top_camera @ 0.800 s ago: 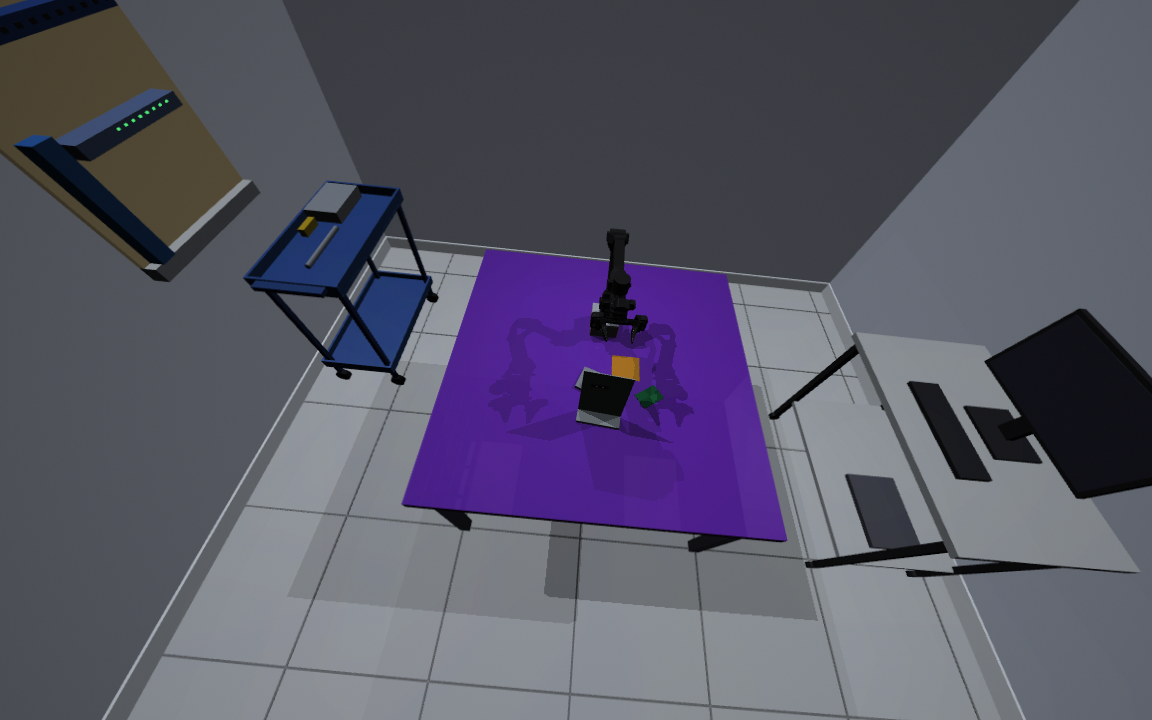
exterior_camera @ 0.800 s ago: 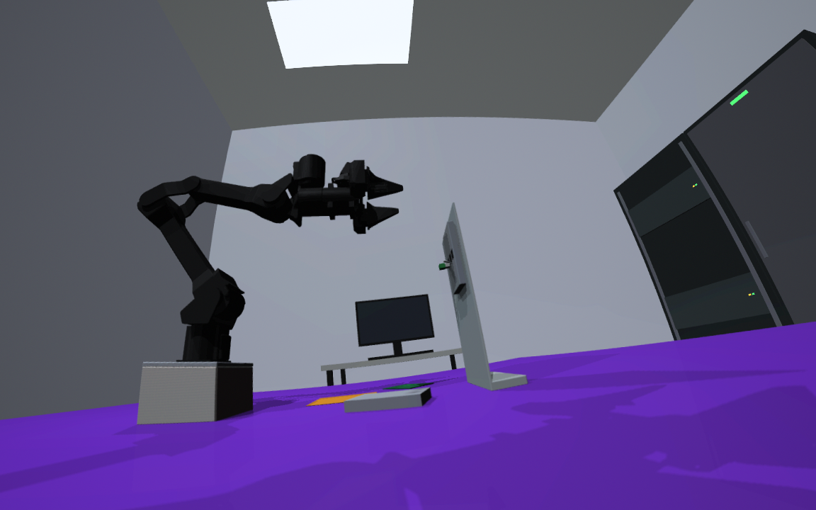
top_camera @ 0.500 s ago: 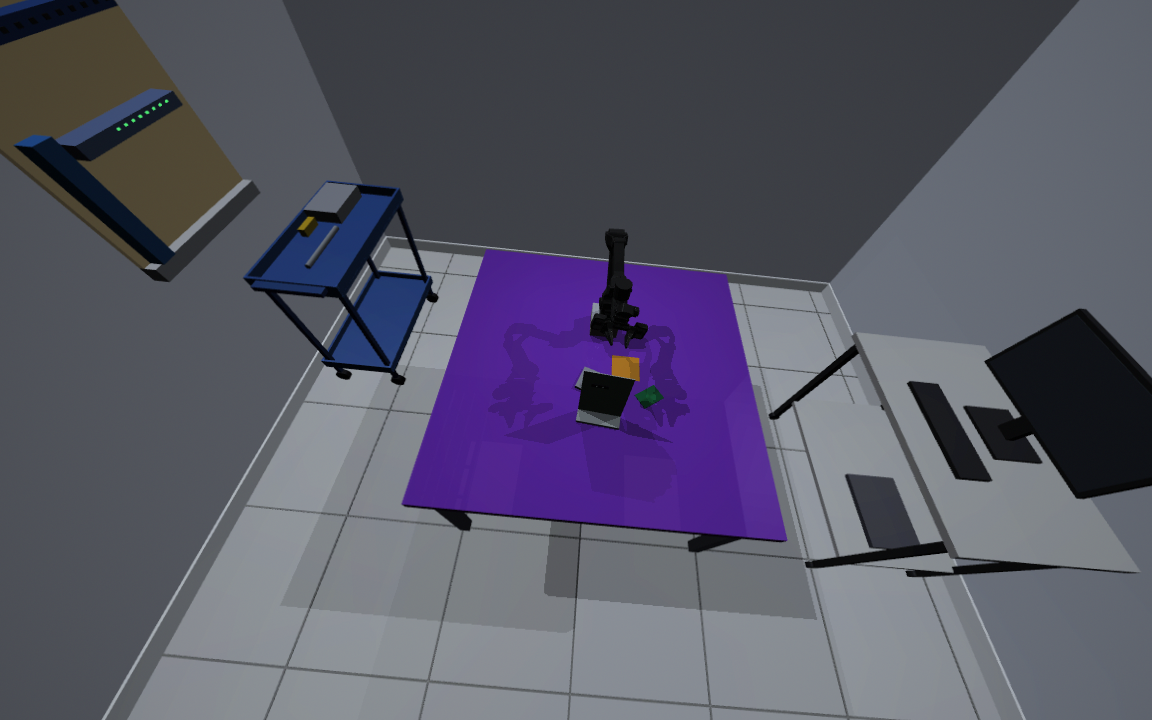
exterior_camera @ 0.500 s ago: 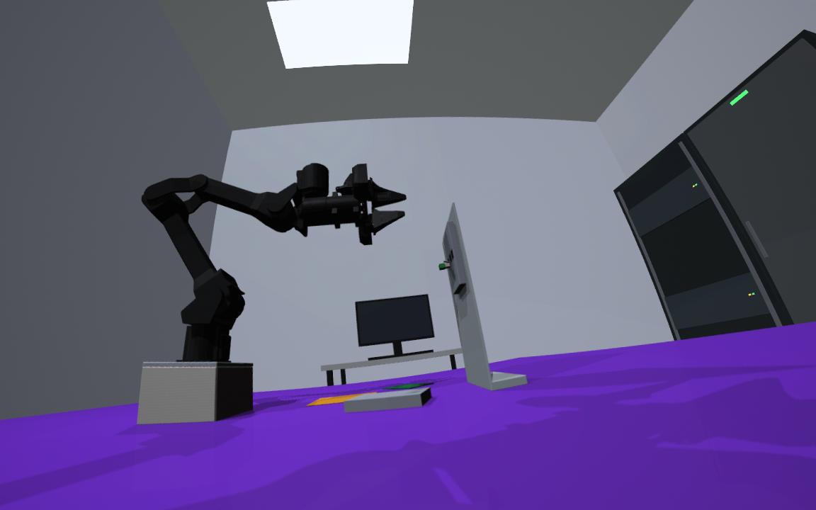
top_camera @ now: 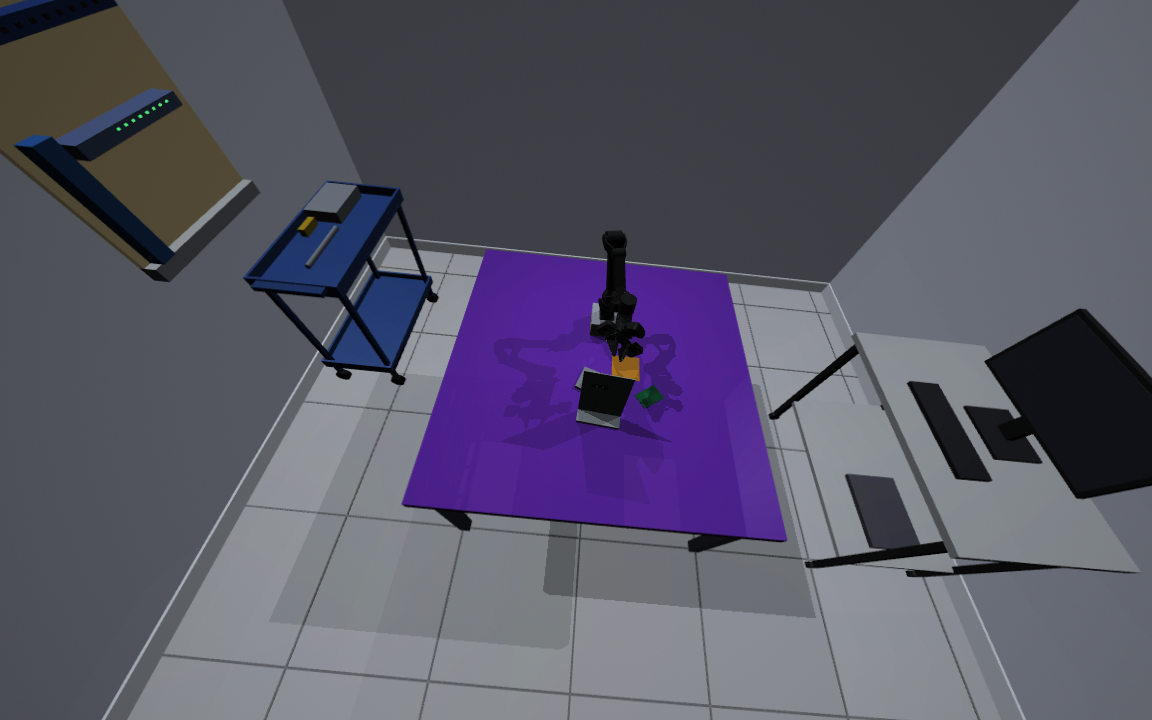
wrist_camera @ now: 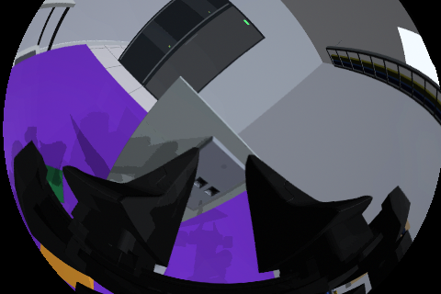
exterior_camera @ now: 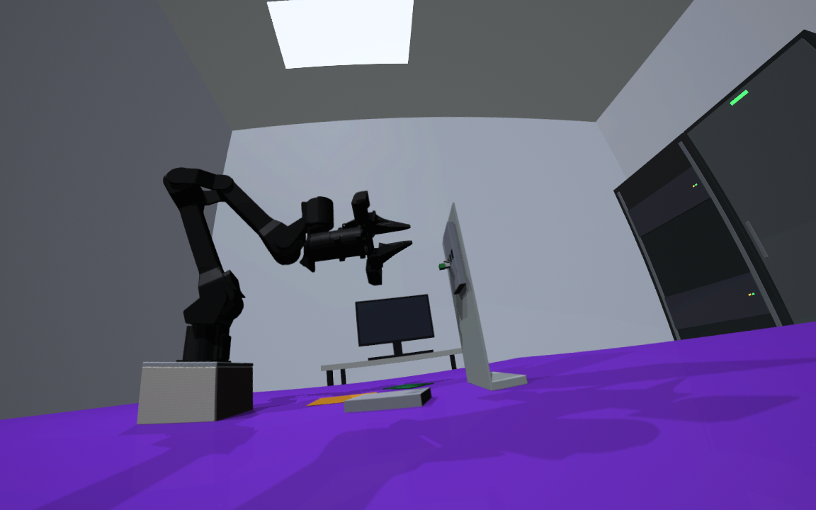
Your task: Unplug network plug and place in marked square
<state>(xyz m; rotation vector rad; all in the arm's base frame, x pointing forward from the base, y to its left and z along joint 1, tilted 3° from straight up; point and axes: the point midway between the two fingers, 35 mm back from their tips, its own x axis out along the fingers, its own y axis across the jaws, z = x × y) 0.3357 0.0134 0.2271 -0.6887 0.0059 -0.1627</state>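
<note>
Right now the network plug is 60 mm ahead of my gripper tip, 30 mm to the right of it and 80 mm below it. Round my gripper tip: flat grey block: 80 mm behind, 80 mm to the right, 290 mm below; grey panel: 70 mm ahead, 40 mm to the right, 160 mm below; orange square: 160 mm behind, 90 mm to the left, 290 mm below.
</note>
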